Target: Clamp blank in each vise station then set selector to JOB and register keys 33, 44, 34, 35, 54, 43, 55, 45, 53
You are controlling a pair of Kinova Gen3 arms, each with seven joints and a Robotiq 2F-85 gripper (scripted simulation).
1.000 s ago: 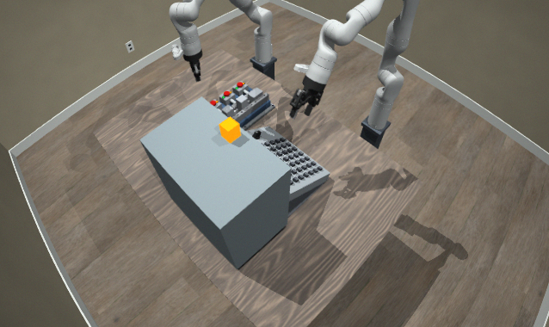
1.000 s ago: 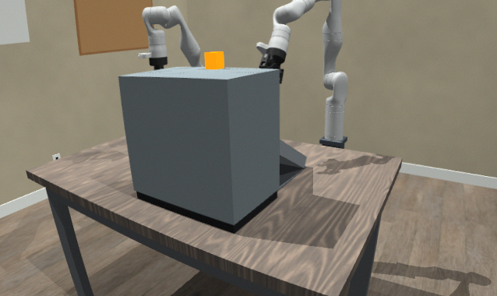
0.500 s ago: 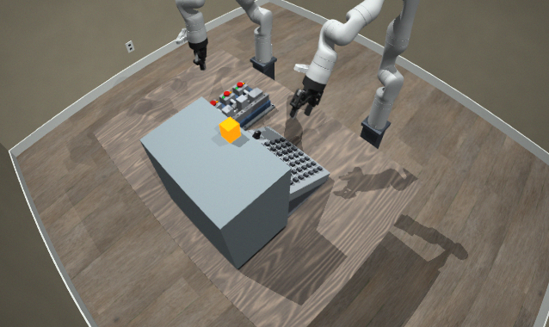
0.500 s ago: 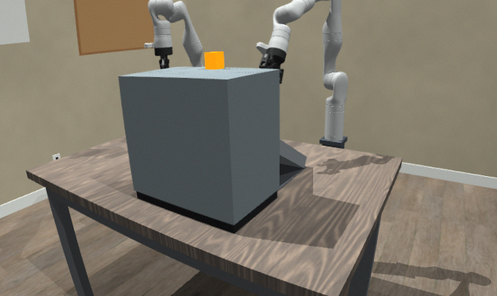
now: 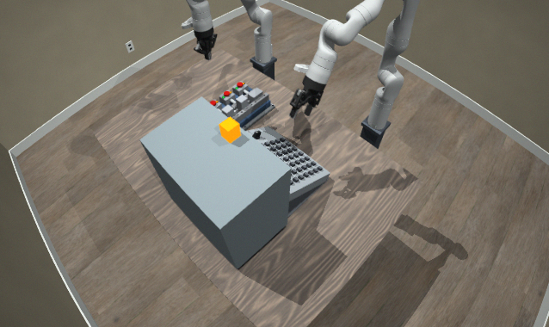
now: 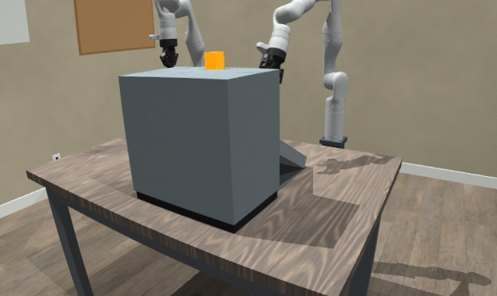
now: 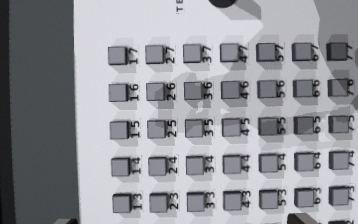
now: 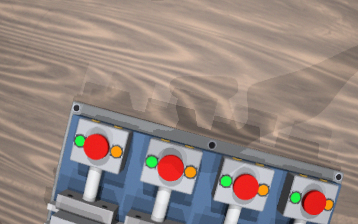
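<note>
Right now my left hand is 60 mm short of the black selector knob, 160 mm to the left of it and 190 mm above it. From my left hand the other things lie so: keypad (80 mm ahead, 50 mm to the right, 230 mm below); then key (40 mm ahead, 30 mm to the left, 210 mm below).
</note>
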